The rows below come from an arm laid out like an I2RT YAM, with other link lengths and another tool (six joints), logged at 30 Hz.
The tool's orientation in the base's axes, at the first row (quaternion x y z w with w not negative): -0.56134, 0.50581, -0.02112, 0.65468
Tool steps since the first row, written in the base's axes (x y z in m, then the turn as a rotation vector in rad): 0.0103, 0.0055, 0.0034, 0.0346, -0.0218, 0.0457; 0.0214, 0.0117, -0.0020, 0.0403, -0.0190, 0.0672; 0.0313, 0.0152, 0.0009, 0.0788, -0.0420, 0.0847; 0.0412, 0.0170, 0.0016, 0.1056, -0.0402, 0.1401; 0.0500, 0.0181, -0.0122, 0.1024, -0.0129, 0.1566; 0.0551, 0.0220, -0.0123, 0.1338, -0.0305, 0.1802; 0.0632, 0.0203, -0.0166, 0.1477, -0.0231, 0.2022
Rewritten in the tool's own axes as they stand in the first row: -0.0004, -0.0061, 0.0105, 0.0007, -0.0613, 0.0017; 0.0047, -0.0057, 0.0233, -0.0120, -0.0796, 0.0046; 0.0056, -0.0120, 0.0322, 0.0093, -0.1221, 0.0121; 0.0089, -0.0172, 0.0402, -0.0141, -0.1778, 0.0239; 0.0214, -0.0111, 0.0489, -0.0424, -0.1785, 0.0388; 0.0216, -0.0123, 0.0552, -0.0317, -0.2198, 0.0445; 0.0293, -0.0141, 0.0602, -0.0434, -0.2412, 0.0561
